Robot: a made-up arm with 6 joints.
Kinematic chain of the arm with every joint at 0, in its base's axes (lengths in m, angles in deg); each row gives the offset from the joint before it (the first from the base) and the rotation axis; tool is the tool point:
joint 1: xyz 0 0 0.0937 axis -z
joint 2: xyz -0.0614 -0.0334 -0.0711 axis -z
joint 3: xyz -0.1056 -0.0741 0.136 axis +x
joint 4: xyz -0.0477 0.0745 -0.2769 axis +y
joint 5: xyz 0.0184 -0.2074 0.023 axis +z
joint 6: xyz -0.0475 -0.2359 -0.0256 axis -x
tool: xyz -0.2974 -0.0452 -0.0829
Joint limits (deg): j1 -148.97..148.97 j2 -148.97..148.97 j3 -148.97..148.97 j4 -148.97..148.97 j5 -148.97..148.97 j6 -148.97..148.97
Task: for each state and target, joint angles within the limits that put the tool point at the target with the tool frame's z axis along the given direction. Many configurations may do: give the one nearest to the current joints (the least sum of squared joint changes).
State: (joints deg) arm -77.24 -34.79 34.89 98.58 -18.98 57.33
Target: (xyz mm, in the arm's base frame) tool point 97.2 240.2 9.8 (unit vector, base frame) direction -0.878 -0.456 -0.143
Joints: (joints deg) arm -83.72 -68.31 52.06 130.25 -26.63 25.74
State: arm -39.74 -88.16 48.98 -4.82 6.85 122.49
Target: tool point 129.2 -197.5 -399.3 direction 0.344 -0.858 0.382
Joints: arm -52.46 -103.21 86.43 21.68 42.99 144.86
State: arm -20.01 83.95 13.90 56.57 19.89 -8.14
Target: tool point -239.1 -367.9 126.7 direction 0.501 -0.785 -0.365
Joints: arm -50.58 66.11 27.13 106.64 -12.45 -47.51
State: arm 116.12 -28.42 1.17 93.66 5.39 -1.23
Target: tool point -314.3 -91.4 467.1 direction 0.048 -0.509 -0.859
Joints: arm 109.89 -34.38 -48.29 135.54 -7.98 36.40
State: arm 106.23 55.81 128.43 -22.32 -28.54 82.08
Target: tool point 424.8 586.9 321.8 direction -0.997 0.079 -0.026
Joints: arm 73.42 9.78 135.46 -35.73 -20.39 46.55
